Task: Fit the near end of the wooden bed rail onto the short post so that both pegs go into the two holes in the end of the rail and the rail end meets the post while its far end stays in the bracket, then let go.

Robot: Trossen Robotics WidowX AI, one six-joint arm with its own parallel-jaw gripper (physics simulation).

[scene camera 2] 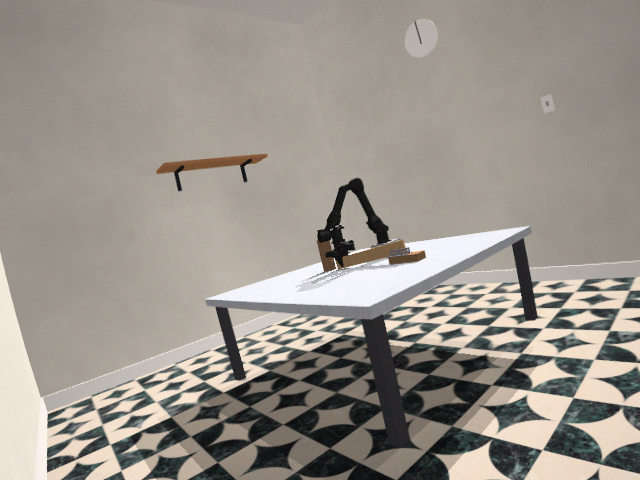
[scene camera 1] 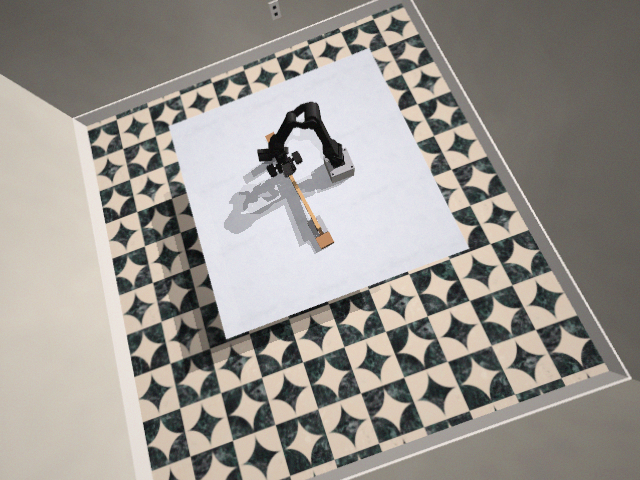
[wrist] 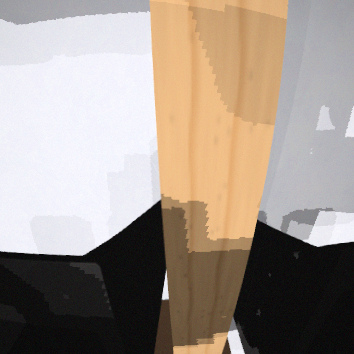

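The wooden bed rail is a long light plank on edge. Its far end is at the metal bracket on an orange-brown block. My gripper is shut on the rail close to its near end, with one black finger against each side. The short post stands upright just beyond the gripper; slivers of it show beside the rail in the wrist view. The pegs, the holes and any gap at the post are hidden.
The arm's grey base stands on the white table, to the side of the rail. The arm arches above the table. A wall shelf hangs well away behind it.
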